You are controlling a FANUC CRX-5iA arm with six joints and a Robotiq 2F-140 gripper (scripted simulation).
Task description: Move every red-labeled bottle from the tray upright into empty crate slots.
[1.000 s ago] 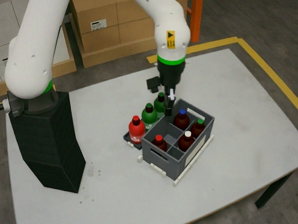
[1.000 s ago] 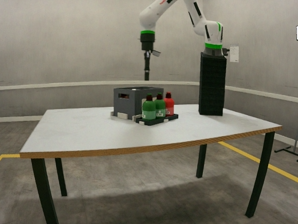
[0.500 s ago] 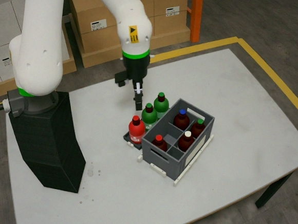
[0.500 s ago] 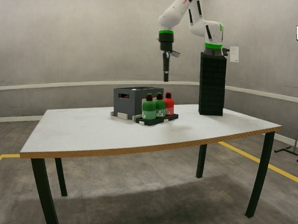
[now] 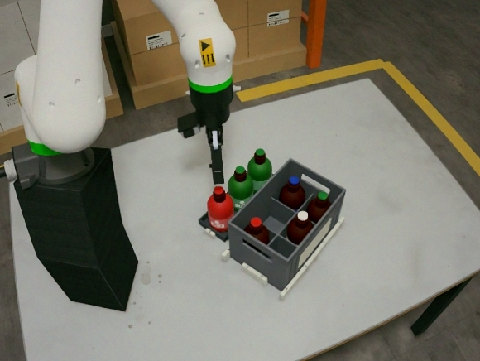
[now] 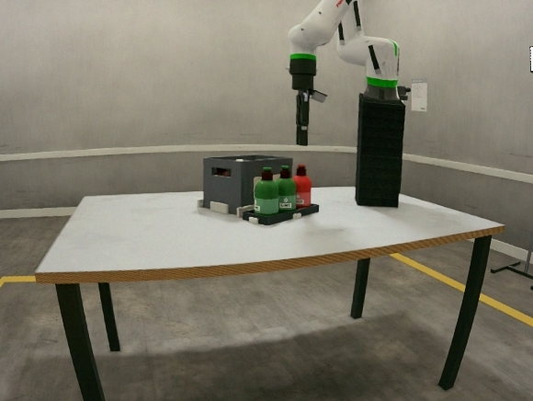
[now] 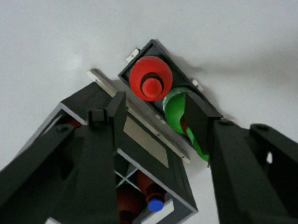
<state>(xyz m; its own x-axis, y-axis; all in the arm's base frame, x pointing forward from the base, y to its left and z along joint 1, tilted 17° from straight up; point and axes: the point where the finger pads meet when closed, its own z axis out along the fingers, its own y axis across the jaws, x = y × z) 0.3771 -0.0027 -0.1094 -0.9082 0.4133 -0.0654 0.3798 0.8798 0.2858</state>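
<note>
My gripper is now 170 mm above the red-labeled bottle. Round my hand: dark tray (80 mm ahead, 30 mm to the left, 240 mm below); then grey crate (130 mm ahead, 140 mm to the right, 170 mm below).
</note>
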